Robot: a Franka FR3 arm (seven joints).
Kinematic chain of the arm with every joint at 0, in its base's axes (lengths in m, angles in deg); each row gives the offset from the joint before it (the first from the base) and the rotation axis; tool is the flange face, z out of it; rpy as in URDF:
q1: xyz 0 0 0.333 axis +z
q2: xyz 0 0 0 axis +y
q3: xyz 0 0 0.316 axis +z
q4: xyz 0.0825 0 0 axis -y
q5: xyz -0.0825 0 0.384 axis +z
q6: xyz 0 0 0 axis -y
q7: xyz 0.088 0 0 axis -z
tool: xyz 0 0 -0.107 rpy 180 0 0
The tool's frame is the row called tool.
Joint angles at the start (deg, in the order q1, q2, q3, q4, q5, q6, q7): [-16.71 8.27 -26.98 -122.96 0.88 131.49 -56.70]
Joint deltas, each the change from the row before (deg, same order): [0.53 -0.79 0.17 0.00 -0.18 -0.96 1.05]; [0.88 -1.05 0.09 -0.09 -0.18 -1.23 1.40]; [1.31 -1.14 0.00 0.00 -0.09 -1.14 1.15]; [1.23 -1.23 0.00 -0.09 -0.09 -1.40 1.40]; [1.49 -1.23 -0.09 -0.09 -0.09 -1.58 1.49]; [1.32 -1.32 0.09 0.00 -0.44 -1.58 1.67]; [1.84 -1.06 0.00 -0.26 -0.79 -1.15 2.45]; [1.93 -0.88 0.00 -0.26 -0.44 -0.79 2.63]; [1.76 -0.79 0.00 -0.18 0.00 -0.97 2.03]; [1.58 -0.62 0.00 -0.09 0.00 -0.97 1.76]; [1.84 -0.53 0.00 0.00 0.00 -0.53 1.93]
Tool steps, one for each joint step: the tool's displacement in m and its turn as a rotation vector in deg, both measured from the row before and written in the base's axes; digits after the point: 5 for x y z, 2 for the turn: [0.00306 0.00613 0.00528 0.34 -0.02 -0.28]; [0.00381 0.00875 0.00646 0.49 -0.01 -0.38]; [0.00611 0.01097 0.00808 0.39 -0.24 0.17]; [0.00440 0.01108 0.00770 0.60 -0.05 -0.16]; [0.00469 0.01263 0.00738 0.70 0.12 -0.07]; [0.00433 0.01235 0.00875 0.40 0.17 -0.03]; [0.00593 0.01560 0.00512 0.06 0.48 -0.19]; [0.00666 0.01618 0.00410 0.08 0.21 -0.47]; [0.00549 0.01522 0.00367 0.45 0.21 -0.28]; [0.00466 0.01366 0.00296 0.41 0.33 -0.19]; [0.00655 0.01523 0.00355 0.15 -0.03 -0.09]
